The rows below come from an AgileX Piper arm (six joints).
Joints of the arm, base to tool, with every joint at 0 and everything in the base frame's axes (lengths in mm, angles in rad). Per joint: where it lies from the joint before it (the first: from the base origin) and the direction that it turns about. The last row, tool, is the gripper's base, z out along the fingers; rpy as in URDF.
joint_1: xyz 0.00 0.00 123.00 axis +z
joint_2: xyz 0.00 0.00 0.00 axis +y
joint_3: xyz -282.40 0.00 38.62 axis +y
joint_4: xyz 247.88 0.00 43.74 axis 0.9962 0 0.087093
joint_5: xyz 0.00 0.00 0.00 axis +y
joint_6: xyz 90.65 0.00 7.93 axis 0.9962 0 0.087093
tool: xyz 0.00 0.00 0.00 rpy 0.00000 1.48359 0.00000
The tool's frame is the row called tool.
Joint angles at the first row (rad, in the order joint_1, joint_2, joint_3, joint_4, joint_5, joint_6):
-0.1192, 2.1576, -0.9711, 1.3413, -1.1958, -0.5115
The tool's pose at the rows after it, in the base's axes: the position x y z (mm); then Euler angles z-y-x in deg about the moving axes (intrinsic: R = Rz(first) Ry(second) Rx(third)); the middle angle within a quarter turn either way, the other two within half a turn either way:
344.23 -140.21 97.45 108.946 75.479 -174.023
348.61 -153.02 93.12 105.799 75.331 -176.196
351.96 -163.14 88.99 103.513 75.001 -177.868
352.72 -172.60 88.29 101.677 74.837 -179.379
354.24 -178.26 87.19 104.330 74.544 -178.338
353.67 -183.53 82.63 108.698 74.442 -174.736
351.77 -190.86 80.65 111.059 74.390 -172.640
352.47 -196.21 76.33 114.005 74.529 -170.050
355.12 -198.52 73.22 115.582 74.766 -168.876
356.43 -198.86 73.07 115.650 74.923 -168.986
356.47 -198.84 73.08 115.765 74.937 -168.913
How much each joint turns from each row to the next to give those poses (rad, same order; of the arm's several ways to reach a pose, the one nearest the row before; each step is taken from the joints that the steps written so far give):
-0.0464, 0.0241, -0.0342, -0.0002, 0.0267, 0.0000
-0.0340, 0.0278, -0.0383, -0.0108, 0.0137, 0.0000
-0.0263, 0.0230, -0.0307, -0.0089, 0.0149, 0.0000
-0.0258, 0.0080, -0.0166, -0.0141, 0.0147, 0.0000
-0.0181, 0.0036, -0.0042, -0.0398, 0.0258, 0.0000
-0.0164, 0.0135, -0.0012, -0.0317, 0.0093, 0.0000
-0.0221, 0.0061, -0.0009, -0.0272, 0.0094, 0.0000
-0.0144, 0.0177, -0.0108, -0.0242, 0.0019, 0.0000
-0.0044, 0.0158, -0.0146, -0.0139, -0.0003, 0.0000
0.0000, 0.0031, -0.0054, -0.0034, 0.0000, 0.0000
0.0000, 0.0000, 0.0001, -0.0009, 0.0000, 0.0001

